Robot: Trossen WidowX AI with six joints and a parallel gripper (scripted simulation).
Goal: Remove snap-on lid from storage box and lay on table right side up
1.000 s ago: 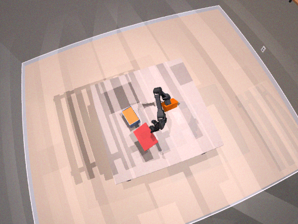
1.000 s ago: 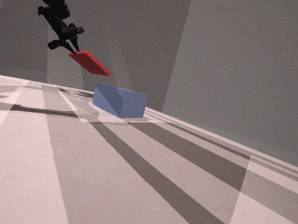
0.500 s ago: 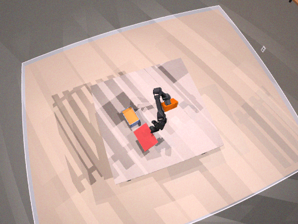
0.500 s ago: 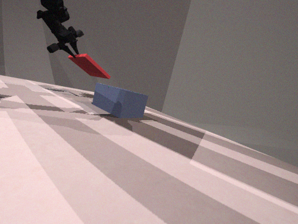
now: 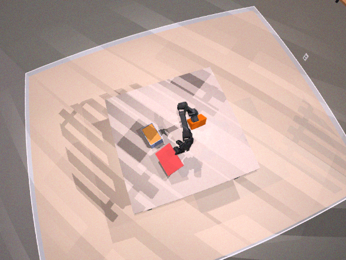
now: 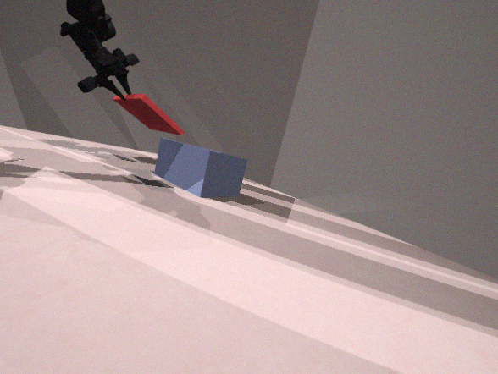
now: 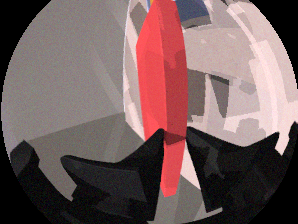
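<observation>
Now: the flat red lid 7 cm ahead of my gripper tip, 3 cm below it and 2 cm to the left of it. Round my gripper tip: blue storage box (30 cm to the right, 16 cm ahead, 15 cm below).
</observation>
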